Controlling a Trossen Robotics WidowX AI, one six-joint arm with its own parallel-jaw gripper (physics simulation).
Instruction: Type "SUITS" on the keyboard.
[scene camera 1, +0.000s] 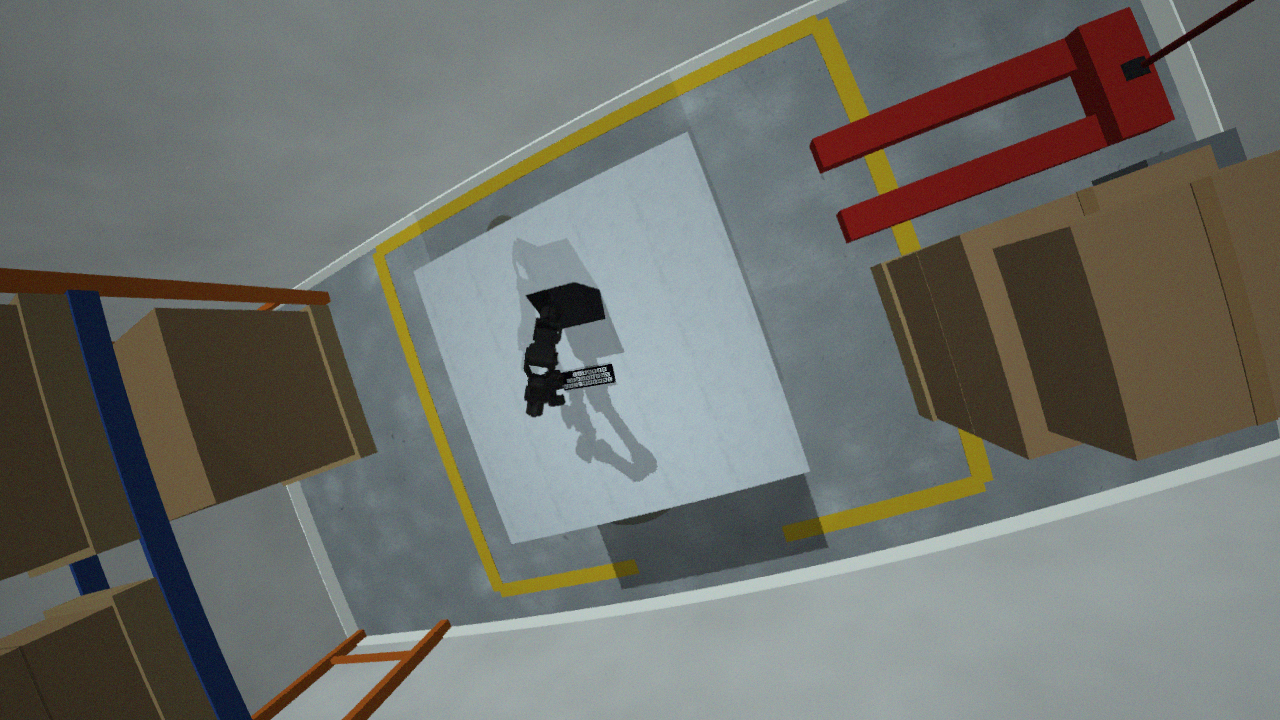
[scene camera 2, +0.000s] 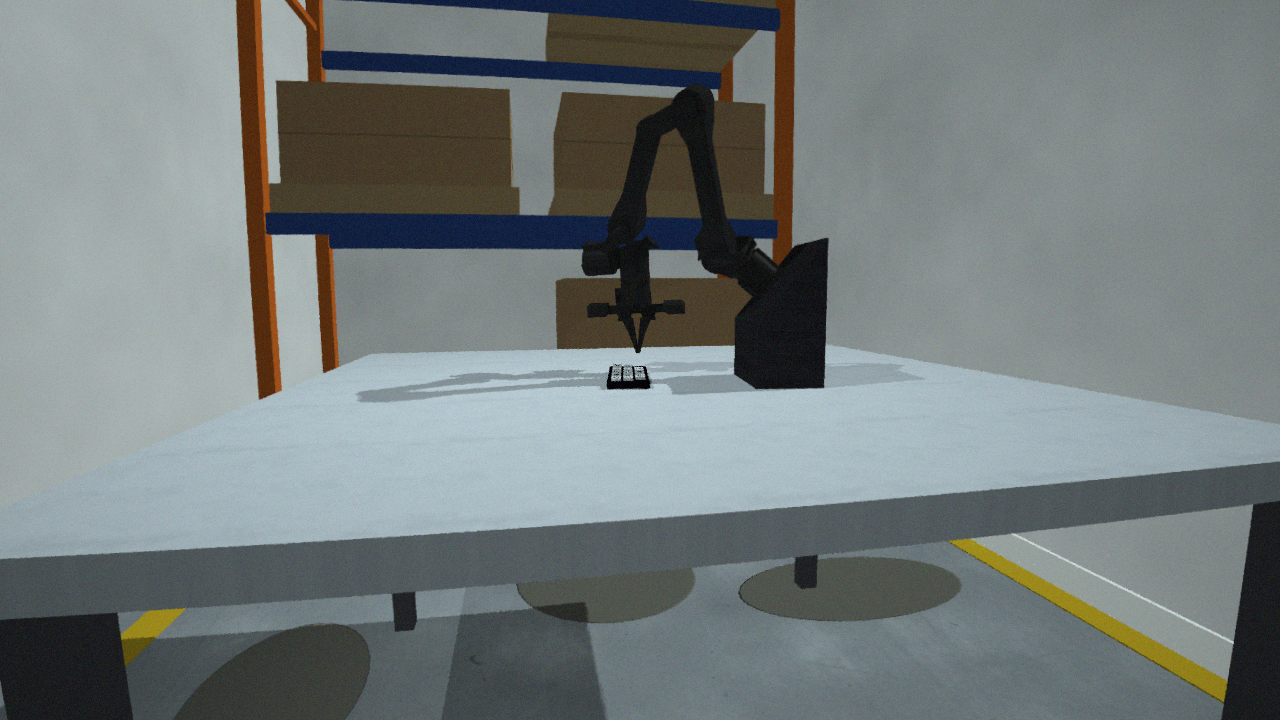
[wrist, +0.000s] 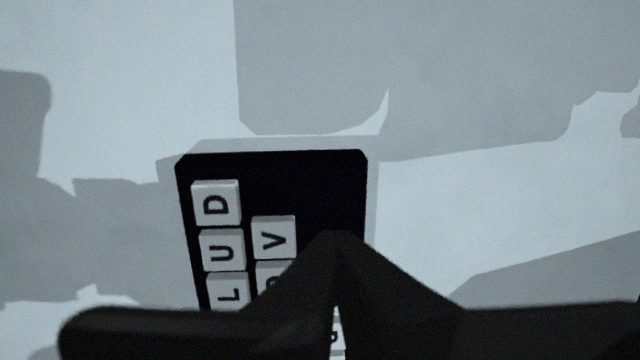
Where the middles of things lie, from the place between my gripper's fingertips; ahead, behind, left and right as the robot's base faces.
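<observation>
L key (wrist: 227, 290): 5 cm ahead of my hand, 3 cm to the left of it, 2 cm below it. D key (wrist: 216, 202): 4 cm ahead of my hand, 1 cm to the right, 2 cm below. U key (wrist: 222, 249): 2 cm below my hand, 4 cm ahead and 1 cm to the left. V key (wrist: 274, 237): 2 cm ahead of my hand and 2 cm below it, 1 cm to the left.
</observation>
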